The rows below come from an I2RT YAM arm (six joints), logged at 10 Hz.
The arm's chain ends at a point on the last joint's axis. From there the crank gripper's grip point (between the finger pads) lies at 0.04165 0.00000 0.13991 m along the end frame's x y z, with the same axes.
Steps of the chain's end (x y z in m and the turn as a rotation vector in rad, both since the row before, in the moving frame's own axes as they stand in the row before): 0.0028 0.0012 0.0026 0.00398 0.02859 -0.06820; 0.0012 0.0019 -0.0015 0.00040 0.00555 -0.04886; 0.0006 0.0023 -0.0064 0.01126 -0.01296 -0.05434; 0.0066 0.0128 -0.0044 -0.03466 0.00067 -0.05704
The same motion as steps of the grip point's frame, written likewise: 0.0067 -0.0023 0.0013 0.00398 0.02859 -0.06820; 0.0019 -0.0002 -0.0017 0.00040 0.00555 -0.04886; -0.0013 -0.0015 -0.0059 0.01126 -0.01296 -0.05434; 0.0068 0.0153 -0.0045 -0.03466 0.00067 -0.05704
